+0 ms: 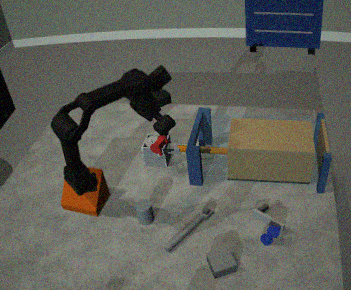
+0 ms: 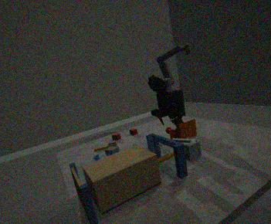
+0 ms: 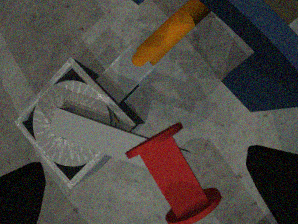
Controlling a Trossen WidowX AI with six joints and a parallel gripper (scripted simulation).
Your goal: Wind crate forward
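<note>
The red handle is 10 mm behind my gripper tip, 20 mm to the right of it and 70 mm below it. The rest, counted from my gripper tip: winch handle with red knob 20 mm behind, 20 mm to the left, 100 mm below; grey block 210 mm ahead, 420 mm to the right, 190 mm below; grey winch 50 mm behind, 70 mm to the left, 170 mm below.
</note>
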